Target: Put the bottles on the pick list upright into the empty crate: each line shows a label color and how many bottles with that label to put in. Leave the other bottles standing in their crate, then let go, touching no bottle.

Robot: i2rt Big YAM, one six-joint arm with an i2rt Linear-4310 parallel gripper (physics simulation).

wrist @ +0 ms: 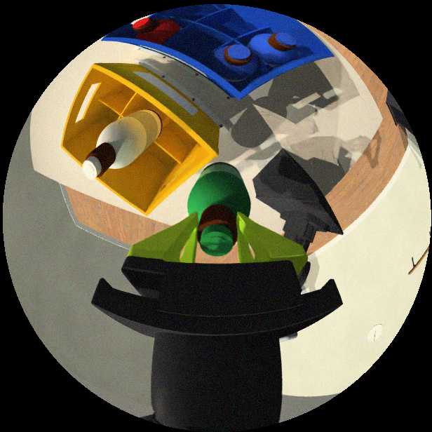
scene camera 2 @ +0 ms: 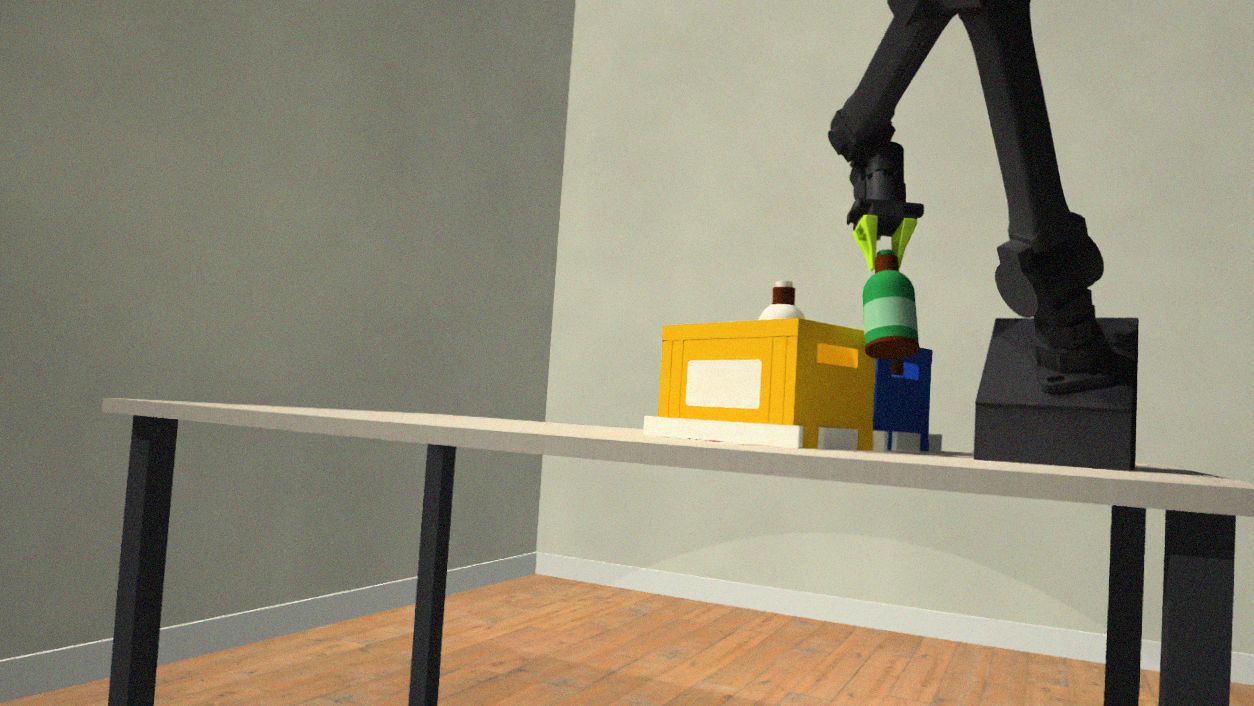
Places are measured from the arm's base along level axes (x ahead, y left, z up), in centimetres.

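Where they show: gripper, between the fingertips: [scene camera 2: 884, 271]; arm's base, origin of its link: [scene camera 2: 1067, 360].
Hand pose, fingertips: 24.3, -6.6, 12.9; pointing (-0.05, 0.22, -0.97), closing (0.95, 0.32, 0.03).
Each offset is from my fingertips to the centre of the thing, as dx, dy, dz. "pt": to the spot under its first point. Level surfaces: height alone.
My gripper [scene camera 2: 887, 254] [wrist: 216, 217] is shut on the neck of a green bottle @[-0.9, +2.4, -4.7] [scene camera 2: 889, 311] [wrist: 219, 192] and holds it nearly upright in the air, beside the yellow crate @[pt +21.3, +7.9, -10.0] [scene camera 2: 728, 328] [wrist: 214, 134]. A white bottle @[+14.9, -0.6, -9.4] [scene camera 2: 781, 311] [wrist: 122, 142] stands in the yellow crate; other compartments of that crate show no bottle. The blue crate @[+9.3, -23.8, -17.8] [scene camera 2: 915, 412] [wrist: 280, 80] holds a red bottle [wrist: 162, 31] at one end and two blue bottles [wrist: 237, 60] [wrist: 277, 47] side by side at the other. The pick list's text is not readable in these views.
A white board @[pt +20.8, +9.4, -25.1] [scene camera 2: 723, 431] lies at the yellow crate's foot in the scene view. The arm's dark base block [scene camera 2: 1053, 434] stands to the right on the table @[dz -26.8] [scene camera 2: 351, 420]. The blue crate stands behind the yellow crate in the scene view.
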